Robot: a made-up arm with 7 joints.
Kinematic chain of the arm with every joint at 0, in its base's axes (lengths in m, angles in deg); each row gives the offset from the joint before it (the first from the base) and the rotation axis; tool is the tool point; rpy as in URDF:
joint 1: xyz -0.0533 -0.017 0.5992 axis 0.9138 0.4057 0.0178
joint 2: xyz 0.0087 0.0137 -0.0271 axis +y
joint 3: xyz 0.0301 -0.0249 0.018 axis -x
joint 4: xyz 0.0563 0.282 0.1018 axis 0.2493 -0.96 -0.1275
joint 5: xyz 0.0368 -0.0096 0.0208 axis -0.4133 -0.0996 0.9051
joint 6: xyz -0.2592 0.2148 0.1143 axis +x
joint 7: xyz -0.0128 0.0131 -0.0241 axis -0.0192 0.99 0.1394
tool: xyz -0.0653 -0.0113 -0.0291 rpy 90 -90 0
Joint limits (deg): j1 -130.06..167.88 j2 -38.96..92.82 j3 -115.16..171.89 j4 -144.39..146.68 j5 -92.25..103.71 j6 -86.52..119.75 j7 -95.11..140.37
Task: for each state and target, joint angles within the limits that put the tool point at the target. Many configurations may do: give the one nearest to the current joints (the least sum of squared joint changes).
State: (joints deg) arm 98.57 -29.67 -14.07 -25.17 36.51 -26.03 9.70
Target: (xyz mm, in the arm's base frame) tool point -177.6 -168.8 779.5
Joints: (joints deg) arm 93.42 -12.16 5.32 -1.46 63.03 -30.47 -12.14
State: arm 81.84 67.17 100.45 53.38 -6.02 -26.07 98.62
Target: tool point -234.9 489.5 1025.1
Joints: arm 74.97 33.12 75.42 7.74 -53.92 -39.93 91.22
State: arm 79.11 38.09 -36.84 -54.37 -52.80 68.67 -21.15
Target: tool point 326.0 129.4 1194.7
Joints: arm 56.76 12.30 -11.29 -50.77 -31.60 61.48 -21.24
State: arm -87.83 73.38 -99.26 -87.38 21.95 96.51 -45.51
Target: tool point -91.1 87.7 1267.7
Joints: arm -94.80 68.76 -110.25 -79.55 30.74 94.16 -44.48
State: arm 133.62 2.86 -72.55 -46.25 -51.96 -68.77 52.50
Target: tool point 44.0 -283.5 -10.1
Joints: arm 139.39 3.23 -74.55 -35.17 -22.66 -67.65 42.46
